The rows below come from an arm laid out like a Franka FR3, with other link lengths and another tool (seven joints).
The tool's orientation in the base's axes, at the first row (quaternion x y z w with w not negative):
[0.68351 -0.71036 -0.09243 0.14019]
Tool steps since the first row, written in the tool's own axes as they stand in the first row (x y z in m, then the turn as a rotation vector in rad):
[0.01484 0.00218 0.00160 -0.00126 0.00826 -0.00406]
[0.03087 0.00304 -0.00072 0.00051 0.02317 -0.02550]
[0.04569 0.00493 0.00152 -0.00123 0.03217 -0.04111]
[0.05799 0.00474 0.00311 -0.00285 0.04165 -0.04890]
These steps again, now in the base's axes. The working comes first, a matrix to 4 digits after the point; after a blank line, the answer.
The tool's axes in the first row as the columns of a matrix, in the base's axes (used below as rounded here):
[-0.0263 -0.9452 -0.3255]
[-0.9970 0.0485 -0.0603]
[0.0728 0.3230 -0.9436]

[-0.00297 -0.01479 0.00027 -0.00645 0.00190 0.00641]
[-0.00345 -0.03059 0.00391 -0.01361 0.00215 0.03158]
[-0.00636 -0.04541 0.00348 -0.01699 0.00527 0.04909]
[-0.00702 -0.05777 0.00282 -0.02338 0.00781 0.05939]

